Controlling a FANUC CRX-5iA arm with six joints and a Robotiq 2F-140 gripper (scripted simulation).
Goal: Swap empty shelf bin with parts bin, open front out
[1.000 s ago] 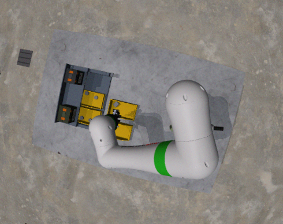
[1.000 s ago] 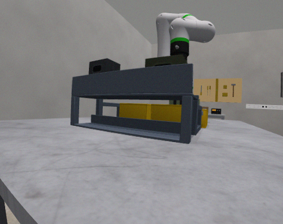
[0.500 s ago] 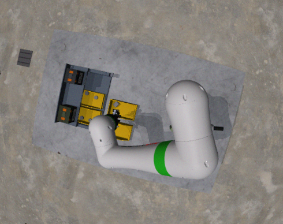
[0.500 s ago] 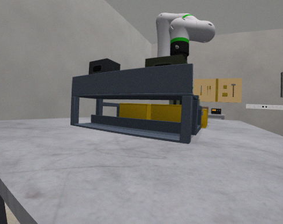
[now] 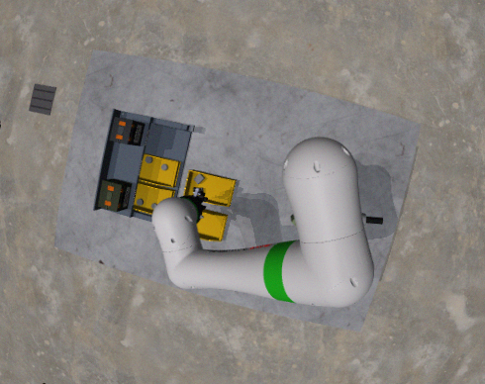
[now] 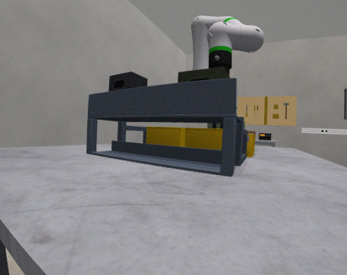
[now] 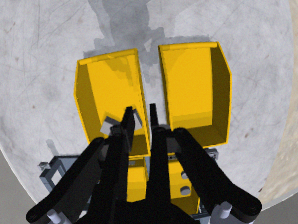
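Right now the grey part is 100 mm below my hand, 80 mm to the right of it and 40 mm ahead of it. The rest, counted from my hand: dark shelf (230 mm ahead, 100 mm to the right, 50 mm below); then black box (280 mm ahead, 230 mm to the right, 40 mm above).
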